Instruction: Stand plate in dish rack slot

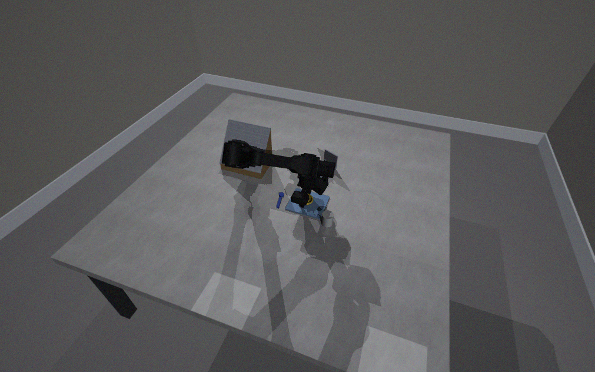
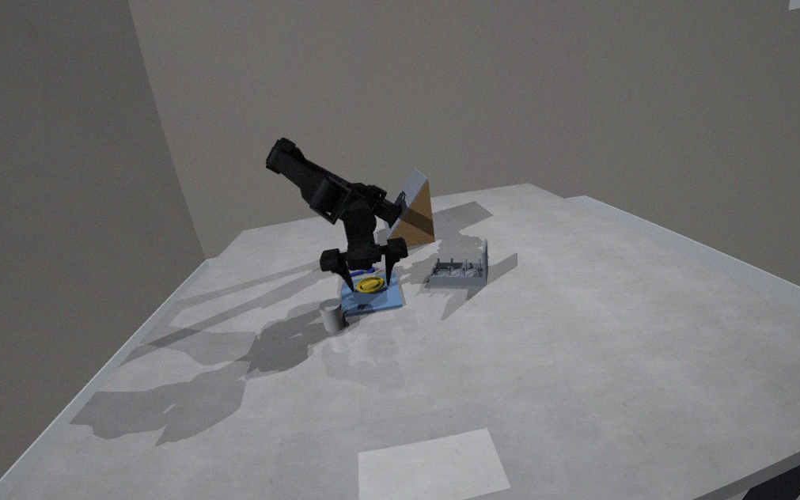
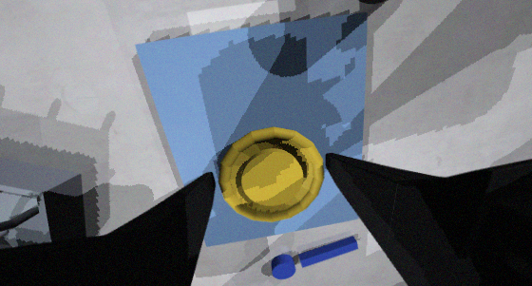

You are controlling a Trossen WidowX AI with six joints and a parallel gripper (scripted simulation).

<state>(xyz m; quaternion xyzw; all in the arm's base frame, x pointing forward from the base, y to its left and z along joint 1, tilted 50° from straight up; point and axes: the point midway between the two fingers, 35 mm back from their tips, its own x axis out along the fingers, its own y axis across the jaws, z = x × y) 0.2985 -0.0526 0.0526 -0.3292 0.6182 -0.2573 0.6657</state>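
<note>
My gripper tip is 10 mm short of the blue mat and 10 mm above it. Round my gripper tip: yellow plate 10 mm above; then white cup 120 mm ahead, 70 mm to the right, 20 mm above; then grey dish rack 10 mm behind, 200 mm to the left, 10 mm above.
</note>
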